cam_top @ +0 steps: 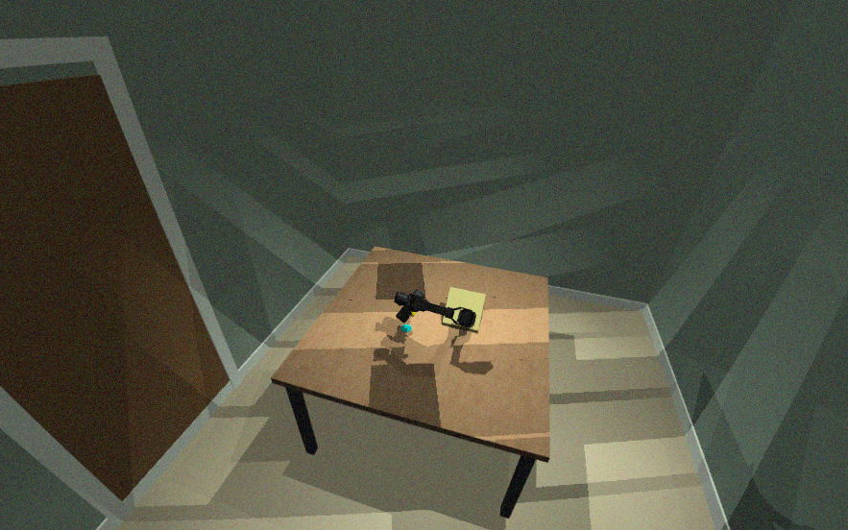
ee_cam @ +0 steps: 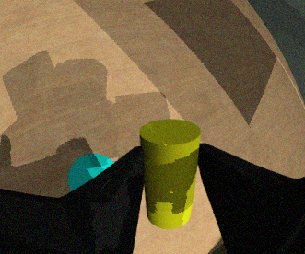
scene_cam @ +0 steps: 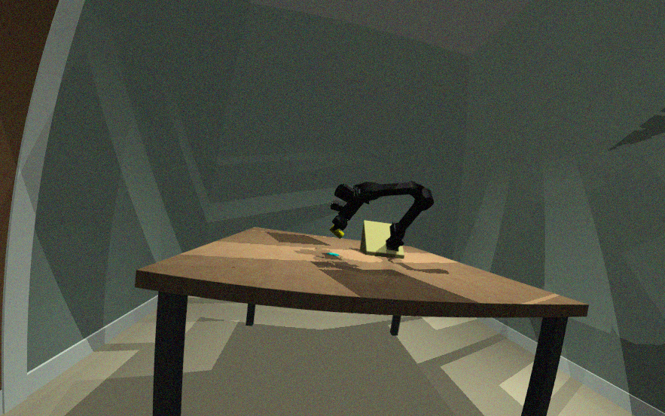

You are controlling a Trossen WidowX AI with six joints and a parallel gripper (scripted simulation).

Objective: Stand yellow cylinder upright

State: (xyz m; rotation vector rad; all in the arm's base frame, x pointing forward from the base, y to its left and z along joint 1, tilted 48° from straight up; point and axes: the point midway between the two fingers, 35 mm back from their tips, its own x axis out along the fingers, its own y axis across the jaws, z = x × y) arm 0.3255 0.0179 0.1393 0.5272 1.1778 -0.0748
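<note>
The cyan circle lies 10 mm behind my gripper tip, 40 mm to the left of it and 120 mm below it. From my gripper tip the other things lie so: yellow cylinder: 20 mm behind, 10 mm below.
</note>
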